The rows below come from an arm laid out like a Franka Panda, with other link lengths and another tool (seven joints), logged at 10 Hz.
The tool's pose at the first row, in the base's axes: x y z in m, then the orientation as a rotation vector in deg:
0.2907, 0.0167, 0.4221, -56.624, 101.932, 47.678
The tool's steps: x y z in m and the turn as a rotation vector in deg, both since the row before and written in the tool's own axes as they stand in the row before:
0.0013, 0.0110, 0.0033, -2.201, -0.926, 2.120
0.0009, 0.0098, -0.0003, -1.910, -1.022, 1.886
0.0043, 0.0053, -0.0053, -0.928, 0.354, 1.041
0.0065, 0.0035, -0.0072, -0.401, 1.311, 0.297
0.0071, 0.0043, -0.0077, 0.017, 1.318, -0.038
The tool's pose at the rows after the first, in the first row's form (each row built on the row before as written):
0.2819, 0.0241, 0.4211, -55.772, 101.884, 51.454
0.2728, 0.0278, 0.4220, -54.829, 101.635, 54.830
0.2650, 0.0243, 0.4208, -54.798, 102.285, 56.274
0.2574, 0.0179, 0.4179, -55.657, 103.426, 56.433
0.2488, 0.0111, 0.4151, -56.539, 104.493, 55.963

